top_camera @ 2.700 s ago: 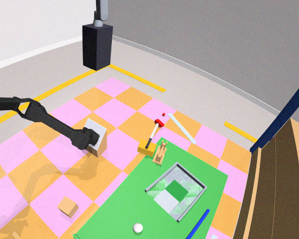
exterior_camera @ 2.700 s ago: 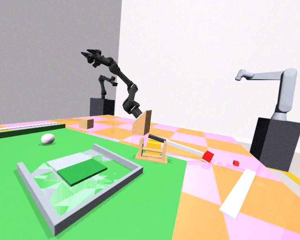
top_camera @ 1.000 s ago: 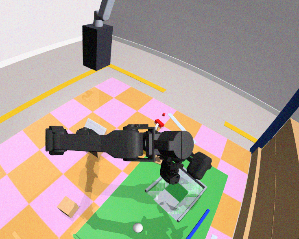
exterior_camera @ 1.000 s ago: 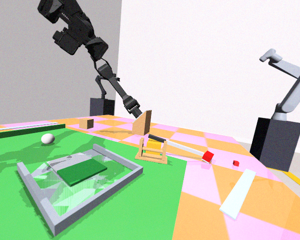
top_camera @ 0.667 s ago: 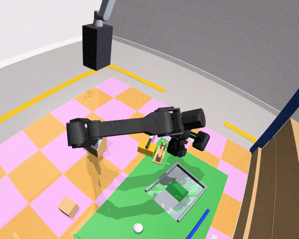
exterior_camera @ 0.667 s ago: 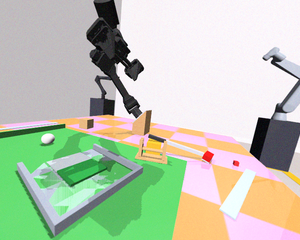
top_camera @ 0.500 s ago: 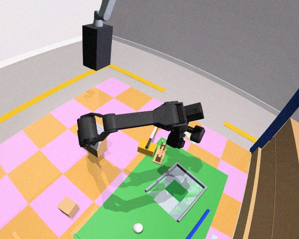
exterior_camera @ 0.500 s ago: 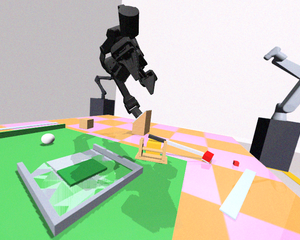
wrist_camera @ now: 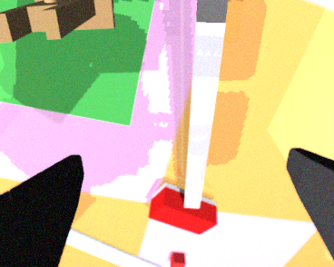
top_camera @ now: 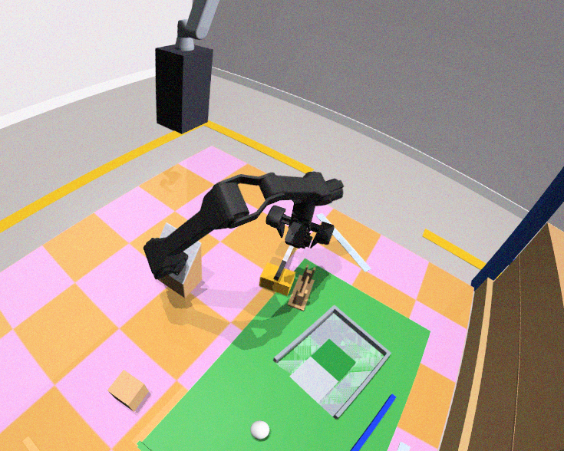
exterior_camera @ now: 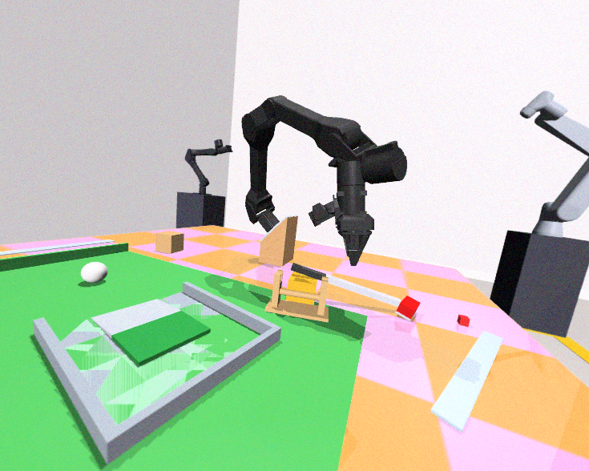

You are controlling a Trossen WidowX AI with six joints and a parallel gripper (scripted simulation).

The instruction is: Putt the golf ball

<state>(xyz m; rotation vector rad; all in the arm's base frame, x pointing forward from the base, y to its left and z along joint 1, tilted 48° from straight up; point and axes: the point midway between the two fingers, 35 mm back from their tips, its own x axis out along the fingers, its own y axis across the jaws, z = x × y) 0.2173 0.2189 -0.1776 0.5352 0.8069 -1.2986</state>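
Now: gripper tip 70 mm above the red putter, 20 mm to the right of it and 20 mm past it. The rest, counted from my gripper tip: yellow block 100 mm to the right, 80 mm below, 10 mm ahead; small red cube 240 mm to the left, 90 mm below, 60 mm behind; wooden stand 90 mm ahead, 80 mm to the right, 70 mm below.
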